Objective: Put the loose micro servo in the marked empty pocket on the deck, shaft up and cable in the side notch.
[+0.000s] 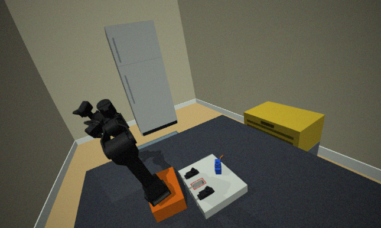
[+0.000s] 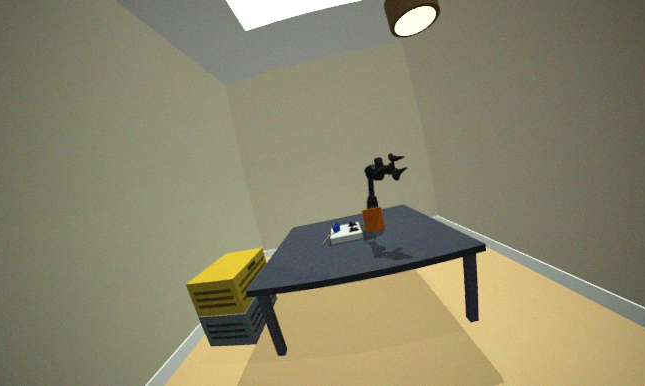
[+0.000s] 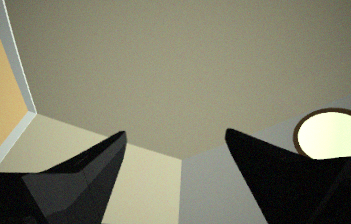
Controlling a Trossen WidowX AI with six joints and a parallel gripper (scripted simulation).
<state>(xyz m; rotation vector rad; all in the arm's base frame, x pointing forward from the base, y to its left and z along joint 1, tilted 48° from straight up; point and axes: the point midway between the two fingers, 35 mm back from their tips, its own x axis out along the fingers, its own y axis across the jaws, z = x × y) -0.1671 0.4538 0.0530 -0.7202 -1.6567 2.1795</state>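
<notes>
Now: gripper tip 52 cm short of the white deck, 28 cm to the left of it and 46 cm above it.
</notes>
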